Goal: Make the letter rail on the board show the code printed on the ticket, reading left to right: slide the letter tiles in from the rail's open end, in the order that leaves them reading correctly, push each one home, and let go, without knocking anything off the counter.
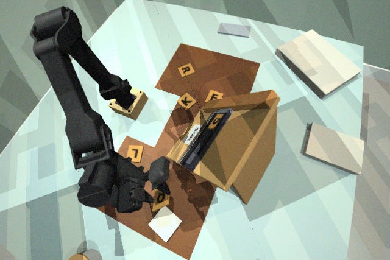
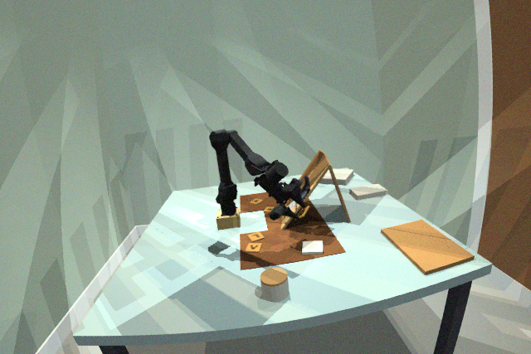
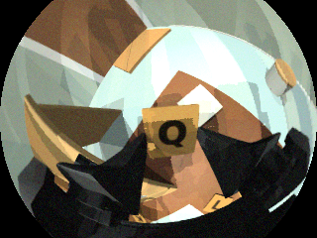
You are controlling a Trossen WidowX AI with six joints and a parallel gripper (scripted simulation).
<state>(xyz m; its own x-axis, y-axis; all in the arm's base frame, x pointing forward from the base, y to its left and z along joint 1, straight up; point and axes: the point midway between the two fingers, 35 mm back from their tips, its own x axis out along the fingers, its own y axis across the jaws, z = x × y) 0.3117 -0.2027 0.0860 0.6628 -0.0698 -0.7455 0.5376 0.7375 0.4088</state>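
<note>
Now: gripper tip 260 mm to the right of the s tile, 30 mm below it and 30 mm short of it. Round my gripper tip: q tile right at my gripper tip; then white ticket 210 mm to the left, 50 mm below, 30 mm behind; then v tile 200 mm behind, 120 mm below, 30 mm to the right.
</note>
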